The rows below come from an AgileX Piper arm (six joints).
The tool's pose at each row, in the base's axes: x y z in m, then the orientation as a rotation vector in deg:
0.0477, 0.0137, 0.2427, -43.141, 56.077, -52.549
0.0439, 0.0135, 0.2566, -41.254, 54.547, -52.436
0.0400, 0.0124, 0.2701, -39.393, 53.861, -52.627
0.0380, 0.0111, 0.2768, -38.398, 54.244, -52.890
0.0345, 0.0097, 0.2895, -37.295, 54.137, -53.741
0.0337, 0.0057, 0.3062, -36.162, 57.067, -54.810
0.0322, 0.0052, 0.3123, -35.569, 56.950, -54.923
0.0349, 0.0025, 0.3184, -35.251, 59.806, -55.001
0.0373, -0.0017, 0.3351, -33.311, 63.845, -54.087
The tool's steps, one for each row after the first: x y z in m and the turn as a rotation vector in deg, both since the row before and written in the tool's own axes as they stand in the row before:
-0.0057, -0.0131, 0.0017, 2.095, -0.754, 0.763
-0.0050, -0.0131, 0.0019, 1.764, 0.052, 0.645
-0.0019, -0.0068, 0.0010, 0.632, 0.701, 0.330
-0.0045, -0.0122, 0.0024, 1.120, 0.582, -0.163
-0.0030, -0.0156, 0.0066, -0.263, 3.127, 0.078
-0.0024, -0.0057, 0.0012, 0.518, 0.130, 0.192
0.0005, -0.0051, 0.0050, -1.138, 2.431, 0.409
-0.0031, -0.0146, 0.0089, -0.926, 3.491, 2.094

